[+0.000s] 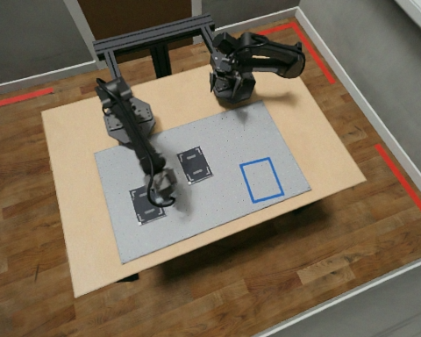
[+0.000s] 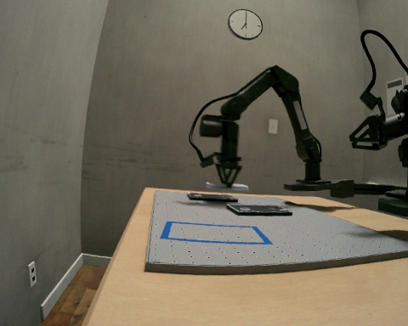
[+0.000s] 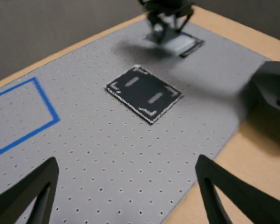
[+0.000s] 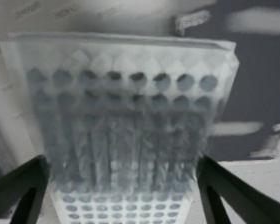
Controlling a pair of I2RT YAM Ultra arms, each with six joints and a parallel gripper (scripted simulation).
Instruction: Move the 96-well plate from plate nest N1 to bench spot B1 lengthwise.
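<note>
The black nest lies 16 cm to the left of my right hand, 6 cm below it and 5 cm behind it. Round my right hand: 96-well plate 1 cm below.
The 96-well plate lies 22 cm ahead of my left hand, 37 cm to the right of it and 16 cm below it. Also, from my left hand: black nest 17 cm ahead, 21 cm to the right, 21 cm below.
</note>
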